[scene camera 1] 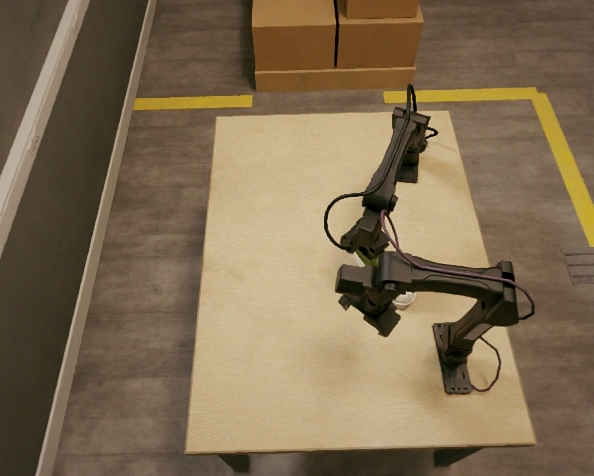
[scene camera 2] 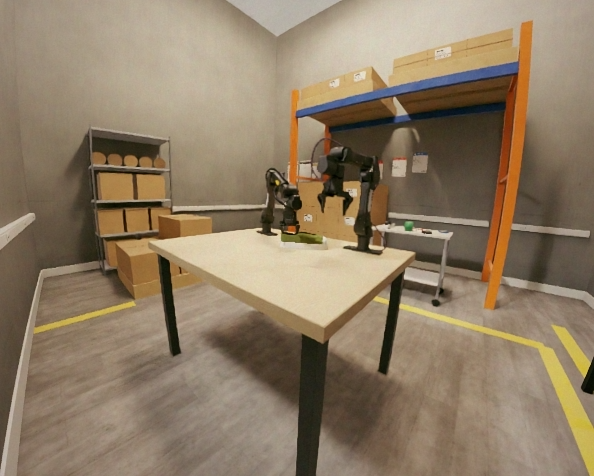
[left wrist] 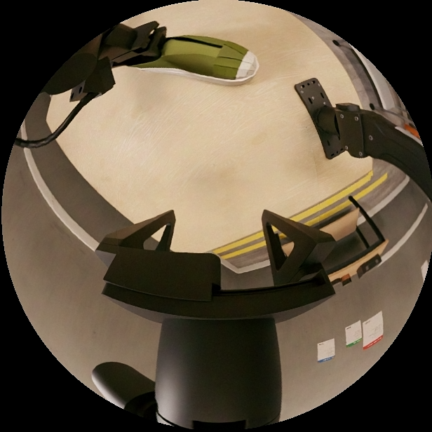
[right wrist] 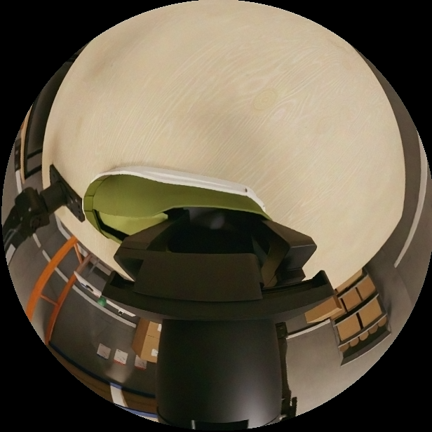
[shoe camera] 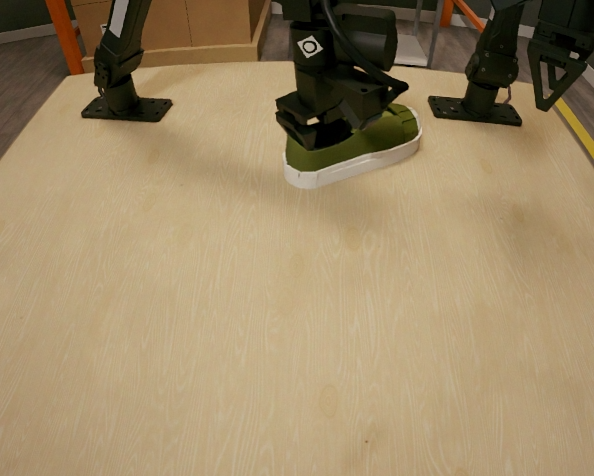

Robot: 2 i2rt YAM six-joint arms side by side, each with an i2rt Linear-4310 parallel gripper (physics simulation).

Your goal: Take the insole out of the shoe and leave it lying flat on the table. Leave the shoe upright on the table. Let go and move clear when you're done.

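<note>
The green shoe with a white sole (scene camera 1: 369,259) (scene camera 2: 302,239) (shoe camera: 350,157) (left wrist: 200,57) (right wrist: 135,195) stands upright on the table (scene camera 1: 280,350) (shoe camera: 300,300). Its white toe points towards the lower right in scene camera 1. My right gripper (shoe camera: 335,136) (right wrist: 217,214) is partly open, with its fingers low at the shoe's opening near the heel; the fingertips are partly hidden by the shoe's side. The insole cannot be made out; the shoe's inside is dark and covered by the gripper. My left gripper (scene camera 2: 334,211) (left wrist: 218,214) is wide open and empty, high above the table, apart from the shoe.
The left arm's base (scene camera 1: 455,365) (shoe camera: 475,111) and the right arm's base (scene camera 1: 407,172) (shoe camera: 127,109) stand on the table. In scene camera 1 the left arm passes over the shoe and hides much of it. Cardboard boxes (scene camera 1: 295,47) stand on the floor beyond the table.
</note>
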